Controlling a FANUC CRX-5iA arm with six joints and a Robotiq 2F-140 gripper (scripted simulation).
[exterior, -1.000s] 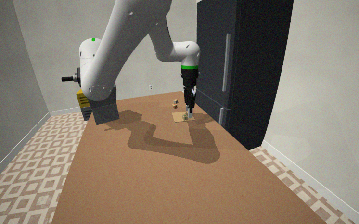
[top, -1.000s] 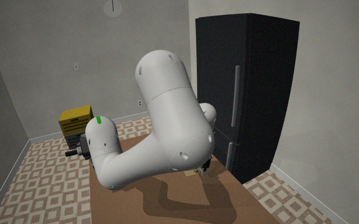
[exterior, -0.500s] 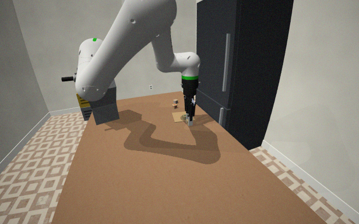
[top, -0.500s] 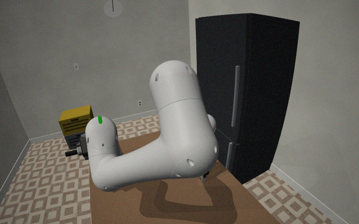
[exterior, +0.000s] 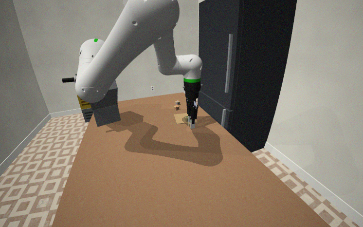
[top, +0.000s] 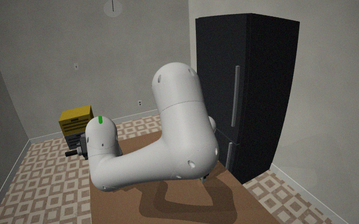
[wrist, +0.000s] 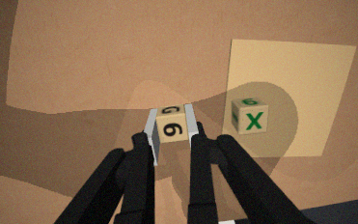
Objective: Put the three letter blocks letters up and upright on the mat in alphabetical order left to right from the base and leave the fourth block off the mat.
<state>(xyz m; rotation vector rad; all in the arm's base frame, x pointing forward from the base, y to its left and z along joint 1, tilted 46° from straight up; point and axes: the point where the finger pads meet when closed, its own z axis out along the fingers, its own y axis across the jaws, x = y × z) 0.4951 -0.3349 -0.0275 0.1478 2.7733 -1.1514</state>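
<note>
My hand is 20 mm above the block marked 9. Also, from my hand: R block 40 mm ahead, 290 mm to the left, 20 mm below; tan mat 20 mm ahead, 130 mm to the left, 40 mm below; X block 10 mm ahead, 80 mm to the left, 20 mm below.
</note>
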